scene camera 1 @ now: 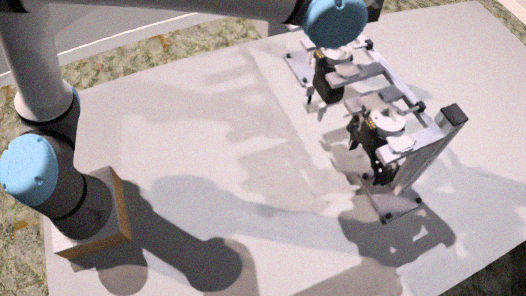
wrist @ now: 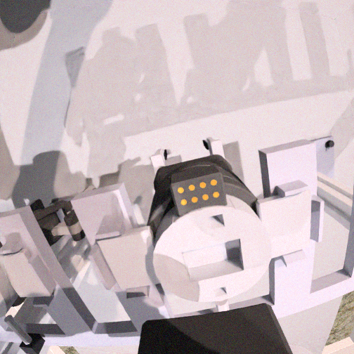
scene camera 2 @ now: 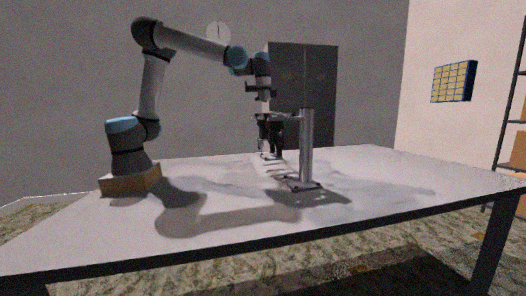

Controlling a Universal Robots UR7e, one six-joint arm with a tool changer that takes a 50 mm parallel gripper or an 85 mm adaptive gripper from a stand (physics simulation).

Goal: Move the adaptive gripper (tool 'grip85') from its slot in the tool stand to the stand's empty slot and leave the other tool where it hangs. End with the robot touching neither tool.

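Where they show: end effector, tool point: (scene camera 2: 264, 100); arm's base, origin of the base link: (scene camera 1: 83, 208) (scene camera 2: 133, 169).
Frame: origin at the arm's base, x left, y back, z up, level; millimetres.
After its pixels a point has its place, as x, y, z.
The adaptive gripper (scene camera 1: 370, 137) (scene camera 2: 276, 137) (wrist: 72, 225) hangs in the stand's near-end slot, black linkage fingers down. The other tool (scene camera 1: 327, 85) {39, -593, 153} (scene camera 2: 262, 131) {33, -598, 138} (wrist: 197, 192), with pale fingers, hangs in the middle slot. Its pale round coupling plate (wrist: 212, 257) faces up near the middle of the wrist view. The arm's tool changer (scene camera 2: 262, 95) {29, -602, 310} carries no gripper and is above the tool stand (scene camera 1: 425, 155) {-170, -726, 129} (scene camera 2: 306, 147) {-178, -738, 90} (wrist: 290, 160), apart from both tools. The wrist hides the stand's far end in scene camera 1, and the empty slot cannot be made out.
The robot's base block (scene camera 1: 117, 205) {-12, -81, -10} (scene camera 2: 131, 181) {-84, -33, -25} stands on the table (scene camera 1: 200, 150) {109, -301, -71} (scene camera 2: 360, 210) {-391, -826, -71}, across from the stand. The stand's thick post rises above its near end. A dark cabinet (scene camera 2: 322, 95) stands behind the table. A dark block (wrist: 215, 332) covers the wrist view's bottom edge.
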